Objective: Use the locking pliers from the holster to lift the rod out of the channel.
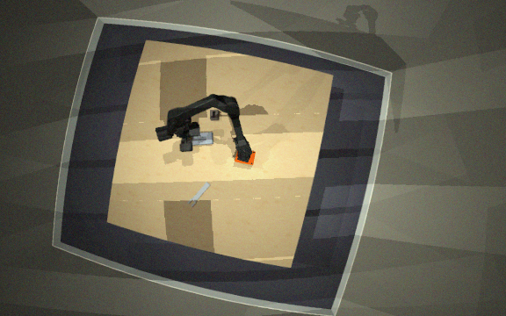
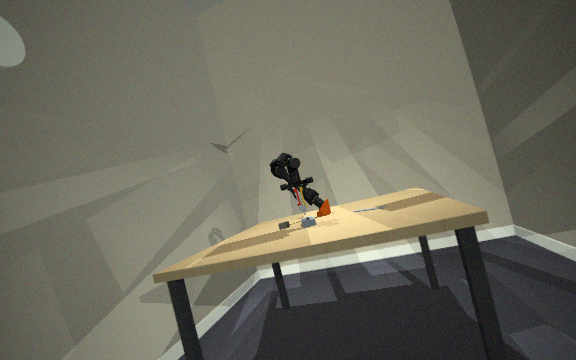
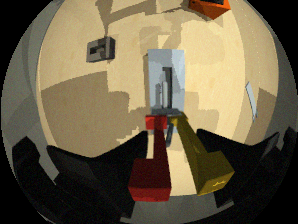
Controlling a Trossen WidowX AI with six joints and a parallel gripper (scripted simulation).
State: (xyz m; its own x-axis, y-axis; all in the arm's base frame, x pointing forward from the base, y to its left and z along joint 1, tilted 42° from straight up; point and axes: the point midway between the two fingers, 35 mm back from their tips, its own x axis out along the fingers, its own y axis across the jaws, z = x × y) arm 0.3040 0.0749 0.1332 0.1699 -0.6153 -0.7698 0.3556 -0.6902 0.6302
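The grey channel block is 130 mm below my gripper tip and 10 mm behind it. Also, from my gripper tip: dark holster (170 mm to the right, 140 mm below, 70 mm behind); then yellow handle (10 mm to the left, 10 mm behind); then flat grey forked piece (360 mm to the left, 150 mm below, 100 mm behind).
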